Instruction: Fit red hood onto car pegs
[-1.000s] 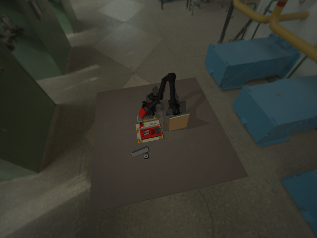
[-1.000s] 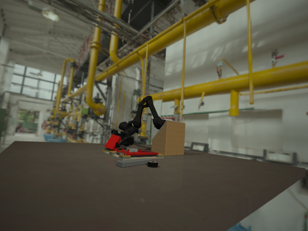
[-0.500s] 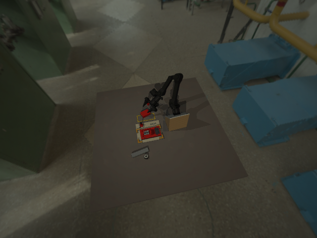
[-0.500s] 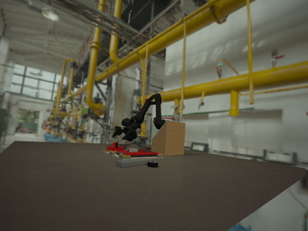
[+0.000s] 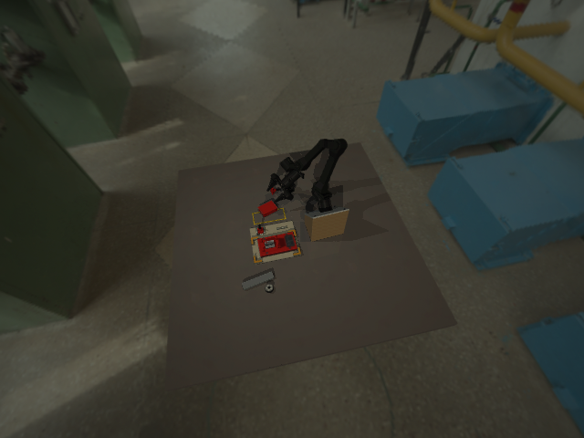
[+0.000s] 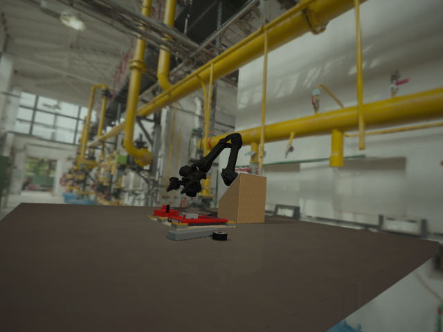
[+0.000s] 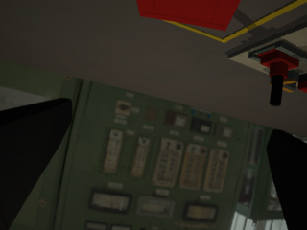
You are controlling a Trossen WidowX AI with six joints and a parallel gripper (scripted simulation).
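Now: the red hood 10 cm below my gripper tip, 3 cm ahead of it and 1 cm to the left of it. Round my gripper tip: grey engine block (27 cm to the left, 9 cm below, 4 cm ahead); then black wheel (50 cm to the left, 10 cm below, 6 cm ahead).
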